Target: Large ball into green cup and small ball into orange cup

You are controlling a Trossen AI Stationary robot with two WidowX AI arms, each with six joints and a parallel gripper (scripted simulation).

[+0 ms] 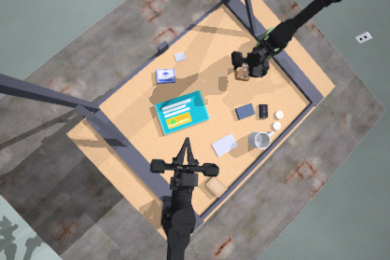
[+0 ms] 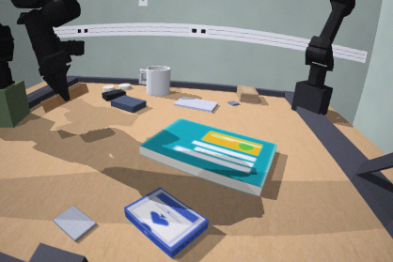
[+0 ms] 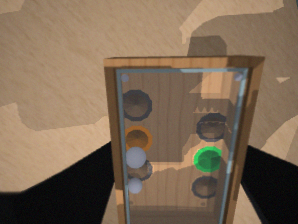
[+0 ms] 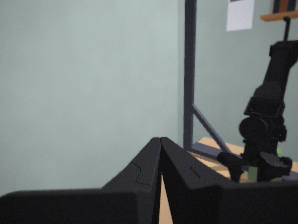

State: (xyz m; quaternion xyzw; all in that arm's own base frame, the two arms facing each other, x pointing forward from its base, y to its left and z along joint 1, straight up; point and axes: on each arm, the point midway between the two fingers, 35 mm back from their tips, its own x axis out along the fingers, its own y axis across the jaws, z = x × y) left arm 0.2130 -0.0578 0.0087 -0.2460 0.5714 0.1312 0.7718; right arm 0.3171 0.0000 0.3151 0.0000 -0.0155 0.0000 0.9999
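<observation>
Right now the covered wooden puzzle is 1 cm to the right of my left hand and 3 cm below it. From my left hand the other things lie so: dark blue box: 14 cm ahead, 15 cm to the right, 10 cm below.
</observation>
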